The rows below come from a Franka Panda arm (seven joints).
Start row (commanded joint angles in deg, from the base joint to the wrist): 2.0 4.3 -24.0 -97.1 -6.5 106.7 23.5
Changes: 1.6 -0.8 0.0 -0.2 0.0 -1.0 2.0; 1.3 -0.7 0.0 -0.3 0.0 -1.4 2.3; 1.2 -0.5 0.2 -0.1 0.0 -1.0 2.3; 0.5 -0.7 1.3 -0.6 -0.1 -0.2 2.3; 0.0 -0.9 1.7 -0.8 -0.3 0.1 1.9; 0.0 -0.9 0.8 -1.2 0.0 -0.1 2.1; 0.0 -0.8 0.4 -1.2 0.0 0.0 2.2; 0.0 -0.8 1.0 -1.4 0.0 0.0 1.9; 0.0 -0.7 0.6 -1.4 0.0 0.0 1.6; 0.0 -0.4 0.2 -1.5 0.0 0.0 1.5; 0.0 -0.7 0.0 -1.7 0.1 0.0 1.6
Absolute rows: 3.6 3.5 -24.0 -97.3 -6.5 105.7 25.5; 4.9 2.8 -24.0 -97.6 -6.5 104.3 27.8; 6.1 2.3 -23.8 -97.7 -6.5 103.3 30.1; 6.6 1.6 -22.5 -98.3 -6.6 103.1 32.4; 6.6 0.7 -20.8 -99.1 -6.9 103.2 34.3; 6.6 -0.2 -20.0 -100.3 -6.9 103.1 36.4; 6.6 -1.0 -19.6 -101.5 -6.9 103.1 38.6; 6.6 -1.8 -18.6 -102.9 -6.9 103.1 40.5; 6.6 -2.5 -18.0 -104.3 -6.9 103.1 42.1; 6.6 -2.9 -17.8 -105.8 -6.9 103.1 43.6; 6.6 -3.6 -17.8 -107.5 -6.8 103.1 45.2
